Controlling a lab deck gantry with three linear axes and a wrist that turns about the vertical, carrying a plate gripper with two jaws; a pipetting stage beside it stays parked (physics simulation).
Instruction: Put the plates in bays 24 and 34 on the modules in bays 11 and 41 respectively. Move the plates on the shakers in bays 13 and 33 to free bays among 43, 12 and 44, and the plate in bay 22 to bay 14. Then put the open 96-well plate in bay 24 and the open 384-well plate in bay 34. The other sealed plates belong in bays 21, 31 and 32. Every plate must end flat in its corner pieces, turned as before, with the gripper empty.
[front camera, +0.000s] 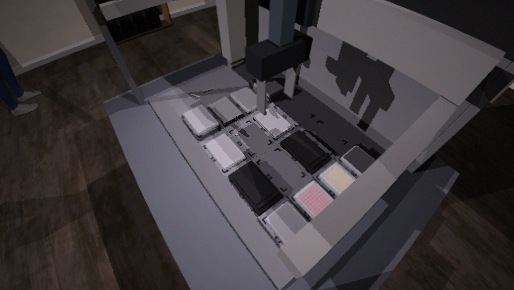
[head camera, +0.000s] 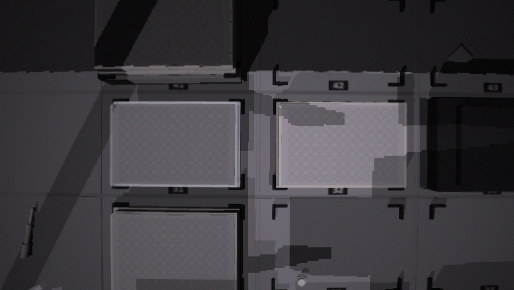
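Pixels of known places: gripper, fingertip midpoint: (front camera: 275, 104); robot's base, link origin: (front camera: 184, 119).
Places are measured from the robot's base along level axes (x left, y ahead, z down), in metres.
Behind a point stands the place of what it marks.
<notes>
My gripper (front camera: 275, 105) @[x 0.212, y 0.276, z -0.160 m] is open and empty, its jaws hanging above the plates around bays 32 and 41; it does not show in the head view. Pale plates lie in bay 31 (front camera: 245, 99) @[x 0.246, y 0.068, z -0.014 m] (head camera: 175, 145) @[x 0.256, y 0.066, z -0.014 m] and bay 32 (front camera: 272, 122) @[x 0.251, y 0.232, z -0.015 m] (head camera: 340, 150) @[x 0.252, y 0.225, z -0.014 m]. A shaded plate (head camera: 185, 35) @[x 0.353, y 0.081, z -0.033 m] stands raised at bay 41. Pale plates also show in bay 21 (front camera: 225, 110) @[x 0.147, y 0.071, z -0.014 m] (head camera: 175, 250) @[x 0.154, y 0.066, z -0.014 m], bay 11 (front camera: 200, 119) @[x 0.041, y 0.072, z -0.033 m], bay 12 (front camera: 226, 151) @[x 0.045, y 0.237, z -0.014 m], bay 14 (front camera: 286, 220) @[x 0.044, y 0.534, z -0.029 m] and bay 44 (front camera: 358, 159) @[x 0.361, y 0.536, z -0.029 m]. A pink plate (front camera: 313, 198) @[x 0.149, y 0.535, z -0.024 m] lies in bay 24, a cream plate (front camera: 337, 178) @[x 0.252, y 0.537, z -0.028 m] in bay 34.
Black shakers (front camera: 255, 187) @[x 0.039, y 0.404, z -0.024 m] (front camera: 306, 150) @[x 0.254, y 0.402, z -0.024 m] stand in bays 13 and 33; the latter shaker (head camera: 480, 145) @[x 0.257, y 0.355, z -0.024 m] also shows in the head view. A small white piece (head camera: 301, 281) @[x 0.118, y 0.191, z -0.004 m] lies in bay 22. A thin pale piece (head camera: 29, 235) @[x 0.161, y -0.091, z -0.004 m] lies left of the bays. A pale wall (front camera: 395, 75) @[x 0.500, y 0.467, z -0.257 m] rises behind the deck.
</notes>
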